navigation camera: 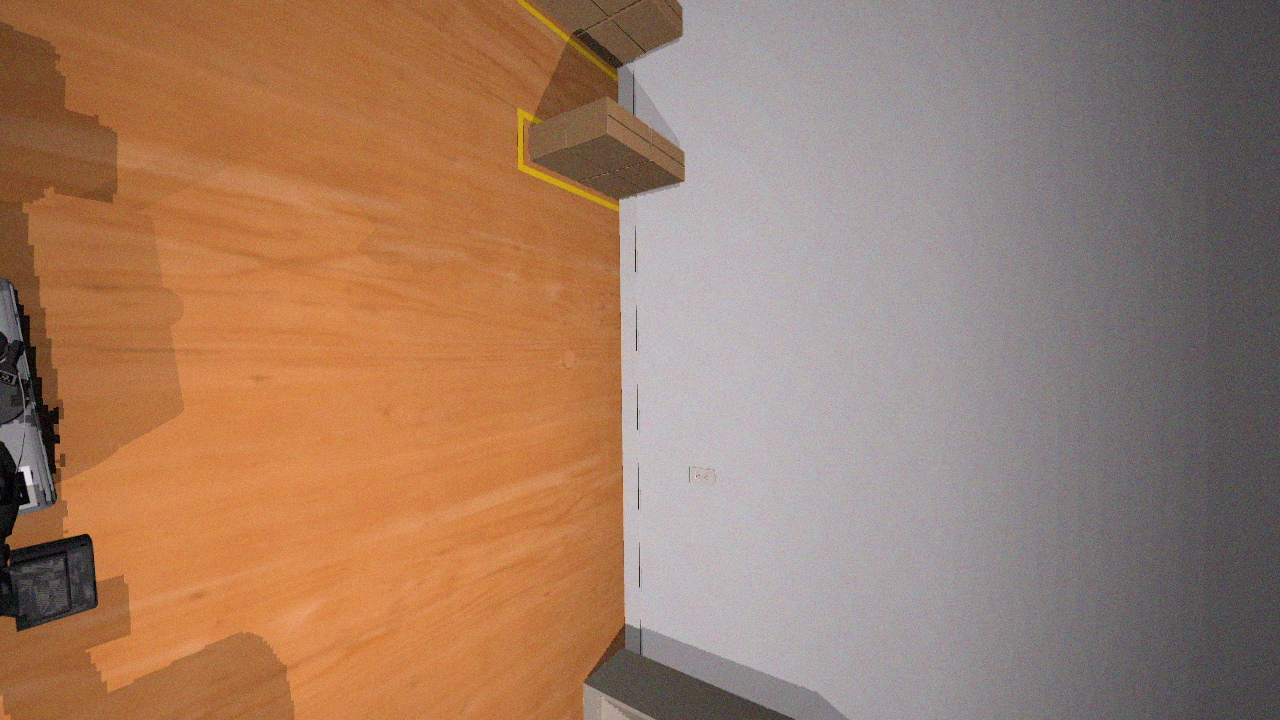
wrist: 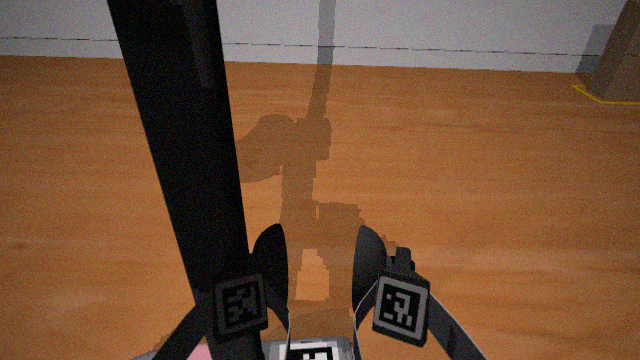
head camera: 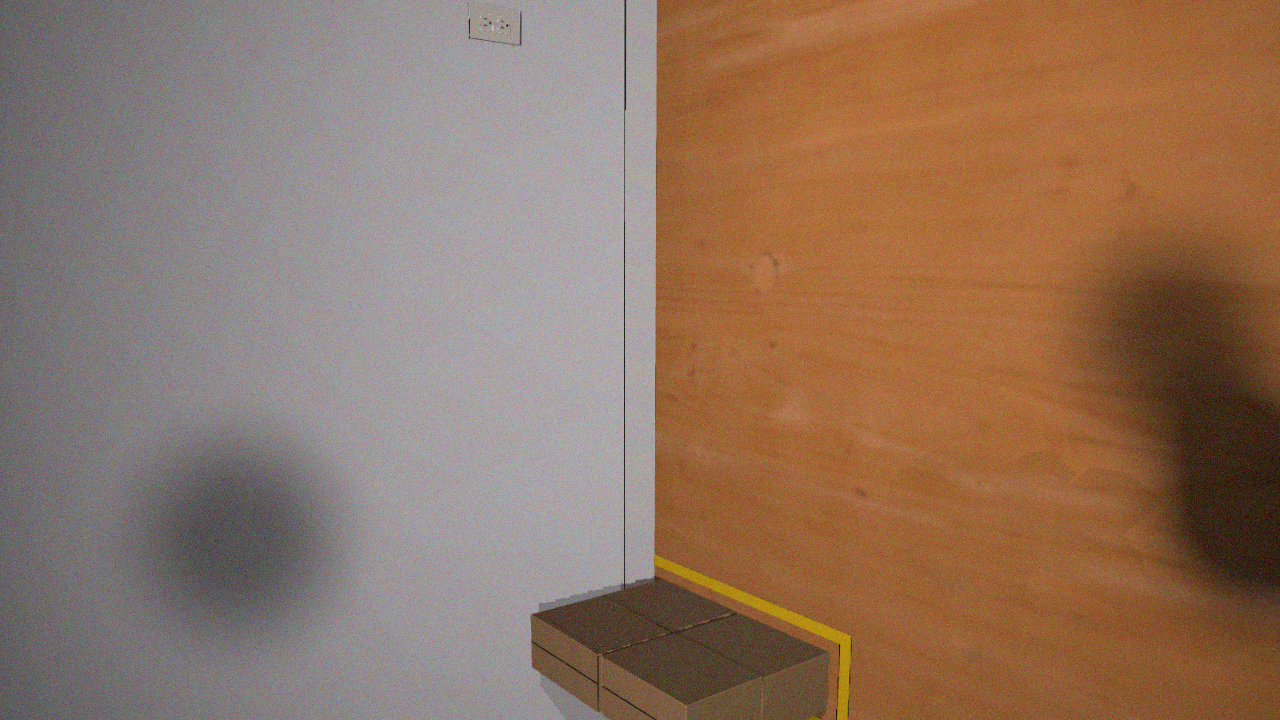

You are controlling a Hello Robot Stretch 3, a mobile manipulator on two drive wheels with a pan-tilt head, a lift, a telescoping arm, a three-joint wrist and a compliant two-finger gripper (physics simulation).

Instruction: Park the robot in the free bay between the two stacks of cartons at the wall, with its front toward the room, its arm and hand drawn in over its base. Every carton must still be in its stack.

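Frame: origin at the robot's base, x ahead, y left, z up, level; centimetres.
Seen in the pictures: gripper, fingertip midpoint: [wrist: 319, 253].
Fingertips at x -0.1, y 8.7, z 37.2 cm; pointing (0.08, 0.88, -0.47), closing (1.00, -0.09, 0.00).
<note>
Pixels of each thing's top centre, then the offset from my fingertips to it. "pt": a spot on its surface instead. Level surfaces: height alone.
- carton stack, surface spot: [wrist: 617, 65] pt dx +130.0, dy +114.3, dz -23.5 cm
- wooden floor, surface height: dz -37.2 cm
- outlet, top centre: [head camera: 468, 19] [navigation camera: 715, 478] dx +165.4, dy -72.7, dz +8.5 cm
One carton stack [head camera: 716, 644] [navigation camera: 608, 147] stands against the wall inside a yellow floor outline [head camera: 760, 603] [navigation camera: 520, 141]. The other carton stack [navigation camera: 631, 26] shows partly at the top of the navigation view. The free bay [navigation camera: 577, 80] lies between them, in shadow. A carton stack [wrist: 617, 65] is cut off at the wrist view's right edge; I cannot tell which one. Cartons that show sit squarely stacked. My gripper [wrist: 319, 253] is open and empty, beside the black mast [wrist: 185, 150]. Part of my base [wrist: 345, 346] [navigation camera: 40, 470] shows below it and at the navigation view's left edge.
The wall [head camera: 358, 268] [navigation camera: 895, 358] [wrist: 425, 25] runs along the wooden floor [head camera: 939, 358] [navigation camera: 358, 358] [wrist: 475, 175]. An outlet [head camera: 494, 25] [navigation camera: 702, 475] is on it. A grey cabinet-like piece [navigation camera: 680, 687] stands at the wall at the navigation view's bottom.
</note>
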